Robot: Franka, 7 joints.
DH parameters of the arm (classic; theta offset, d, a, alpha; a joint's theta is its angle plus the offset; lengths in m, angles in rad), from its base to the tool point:
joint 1: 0 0.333 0 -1.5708
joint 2: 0 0 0 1.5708
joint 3: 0 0.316 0.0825 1.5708
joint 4: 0 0 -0.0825 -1.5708
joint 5: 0 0.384 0 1.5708
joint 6: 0 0 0.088 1.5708
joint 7: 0 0.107 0 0
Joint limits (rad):
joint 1: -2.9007..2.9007
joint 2: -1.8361..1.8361
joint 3: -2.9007..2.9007
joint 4: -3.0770..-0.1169
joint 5: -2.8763..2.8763
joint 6: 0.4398..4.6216
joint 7: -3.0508..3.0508
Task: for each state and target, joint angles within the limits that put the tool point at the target. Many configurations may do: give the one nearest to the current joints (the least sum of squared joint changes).
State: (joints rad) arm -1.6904 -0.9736 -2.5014 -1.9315 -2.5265 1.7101 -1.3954
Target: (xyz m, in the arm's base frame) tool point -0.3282 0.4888 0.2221
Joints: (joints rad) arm -1.6766 -0.6272 -2.3180 -2.1776 -2.5045 1.6551 -1.3954
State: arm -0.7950 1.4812 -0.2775 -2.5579 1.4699 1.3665 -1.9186
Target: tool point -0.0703 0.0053 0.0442
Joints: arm -0.7232 1.4338 -0.5976 -2.8605 1.3156 1.3193 -1.9186
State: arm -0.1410 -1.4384 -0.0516 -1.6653 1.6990 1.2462 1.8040
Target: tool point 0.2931 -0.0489 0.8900
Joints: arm -0.2207 -0.6126 -0.1765 -1.8453 1.6992 1.4606 1.8040
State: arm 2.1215 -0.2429 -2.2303 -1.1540 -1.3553 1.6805 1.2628
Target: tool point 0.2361 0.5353 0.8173
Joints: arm 2.4221 0.3895 -1.5027 -1.3083 -1.3492 1.9952 1.2628
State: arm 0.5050 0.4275 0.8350 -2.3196 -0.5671 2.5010 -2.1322
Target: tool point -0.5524 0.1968 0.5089
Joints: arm 1.1788 0.2603 1.6677 -2.0673 -0.5958 2.6666 -2.1322
